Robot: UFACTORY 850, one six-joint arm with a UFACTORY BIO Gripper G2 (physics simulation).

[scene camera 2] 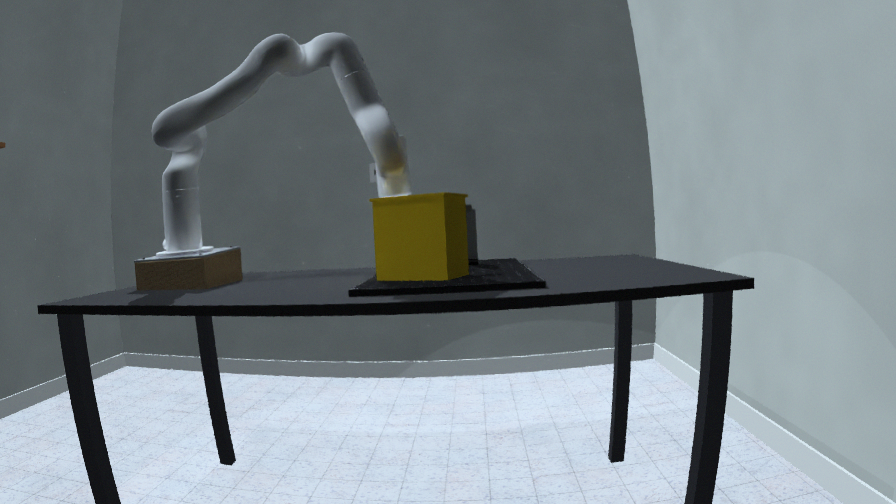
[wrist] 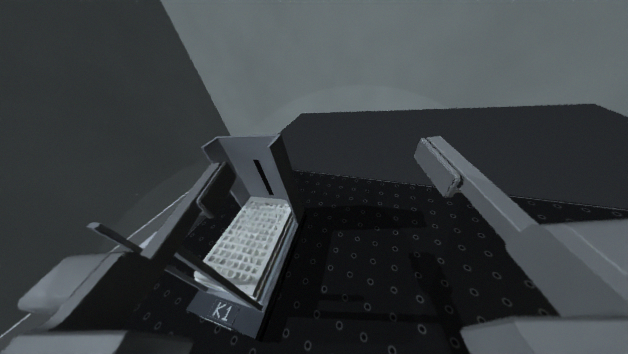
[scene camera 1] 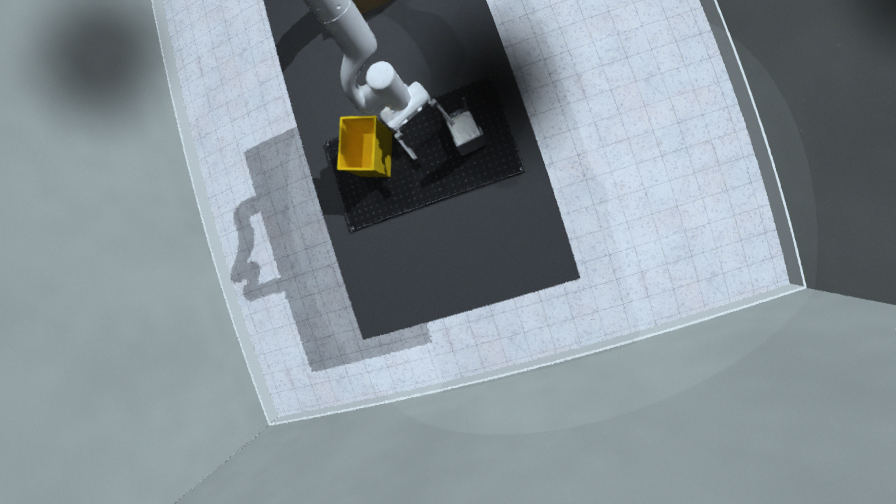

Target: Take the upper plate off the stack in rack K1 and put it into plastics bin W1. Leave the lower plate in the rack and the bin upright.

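Note:
Rack K1 [scene camera 1: 471,147] [scene camera 2: 471,235] [wrist: 223,312] stands upright on the black board, with a tall slotted back wall and two thin front posts. A white gridded plate [scene camera 1: 465,127] [wrist: 250,240] lies on top of the stack in it. Edges show below it, but I cannot clearly tell the lower plate apart. My gripper [scene camera 1: 432,139] [wrist: 324,162] is open and empty. In the wrist view the rack is off to the left, and the left finger overlaps its left side and a front post. The fingers are hidden in scene camera 2. Yellow bin W1 [scene camera 1: 357,142] [scene camera 2: 410,241] stands upright.
The perforated black board [scene camera 1: 432,199] [scene camera 2: 513,272] [wrist: 375,245] lies on the dark table [scene camera 1: 463,250] [scene camera 2: 651,269] [wrist: 450,130] and carries the rack and the bin. The bin stands close beside the gripper in scene camera 1. The arm's brown base block [scene camera 2: 187,272] stands at the table's left end in scene camera 2.

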